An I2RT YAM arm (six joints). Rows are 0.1 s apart.
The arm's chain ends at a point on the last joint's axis. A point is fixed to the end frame.
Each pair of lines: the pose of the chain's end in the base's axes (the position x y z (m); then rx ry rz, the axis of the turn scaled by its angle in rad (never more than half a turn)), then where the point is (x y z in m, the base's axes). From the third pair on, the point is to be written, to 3 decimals.
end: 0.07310 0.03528 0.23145 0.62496 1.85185 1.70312
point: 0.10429 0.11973 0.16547
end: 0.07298 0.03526 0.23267 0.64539 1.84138 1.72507
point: 0.10361 0.12113 0.16828
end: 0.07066 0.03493 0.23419 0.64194 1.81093 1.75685
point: 0.102 0.123 0.173
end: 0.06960 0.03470 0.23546 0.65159 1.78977 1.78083
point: 0.101 0.124 0.176
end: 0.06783 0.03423 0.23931 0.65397 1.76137 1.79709
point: 0.101 0.124 0.182
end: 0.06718 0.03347 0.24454 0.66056 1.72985 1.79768
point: 0.103 0.124 0.189
